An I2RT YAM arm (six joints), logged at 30 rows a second.
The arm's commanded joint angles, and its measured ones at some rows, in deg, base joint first. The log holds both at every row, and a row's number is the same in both.
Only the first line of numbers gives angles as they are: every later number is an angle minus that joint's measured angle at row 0.
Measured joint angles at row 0:
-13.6, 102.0, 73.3, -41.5, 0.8, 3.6
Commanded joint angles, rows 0 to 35:
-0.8, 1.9, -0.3, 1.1, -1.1, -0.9
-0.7, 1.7, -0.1, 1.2, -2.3, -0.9
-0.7, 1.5, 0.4, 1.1, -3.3, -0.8
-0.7, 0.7, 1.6, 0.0, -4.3, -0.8
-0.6, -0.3, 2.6, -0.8, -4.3, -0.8
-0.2, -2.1, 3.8, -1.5, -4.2, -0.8
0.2, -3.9, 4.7, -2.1, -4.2, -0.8
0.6, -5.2, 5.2, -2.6, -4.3, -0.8
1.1, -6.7, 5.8, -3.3, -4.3, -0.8
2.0, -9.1, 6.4, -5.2, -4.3, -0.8
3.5, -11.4, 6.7, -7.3, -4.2, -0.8
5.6, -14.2, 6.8, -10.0, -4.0, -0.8
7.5, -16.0, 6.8, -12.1, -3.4, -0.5
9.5, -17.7, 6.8, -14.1, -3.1, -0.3
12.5, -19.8, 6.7, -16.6, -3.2, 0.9
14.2, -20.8, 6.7, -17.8, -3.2, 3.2
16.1, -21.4, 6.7, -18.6, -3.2, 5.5
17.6, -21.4, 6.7, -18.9, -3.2, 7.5
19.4, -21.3, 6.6, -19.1, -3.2, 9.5
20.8, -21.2, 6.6, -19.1, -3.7, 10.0
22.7, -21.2, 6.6, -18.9, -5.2, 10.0
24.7, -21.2, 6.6, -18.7, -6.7, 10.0
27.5, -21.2, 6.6, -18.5, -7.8, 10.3
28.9, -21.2, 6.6, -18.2, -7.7, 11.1
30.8, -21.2, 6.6, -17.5, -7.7, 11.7
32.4, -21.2, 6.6, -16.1, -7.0, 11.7
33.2, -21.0, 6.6, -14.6, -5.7, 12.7
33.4, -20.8, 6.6, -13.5, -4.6, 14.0
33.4, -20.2, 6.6, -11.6, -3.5, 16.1
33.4, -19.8, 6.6, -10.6, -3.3, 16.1
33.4, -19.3, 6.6, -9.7, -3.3, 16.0
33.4, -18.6, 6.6, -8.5, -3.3, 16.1
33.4, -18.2, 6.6, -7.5, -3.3, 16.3
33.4, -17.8, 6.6, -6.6, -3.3, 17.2
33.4, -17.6, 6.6, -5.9, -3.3, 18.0
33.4, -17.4, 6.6, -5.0, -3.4, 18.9
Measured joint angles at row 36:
33.0, -18.4, 6.0, -6.7, -2.9, 15.5
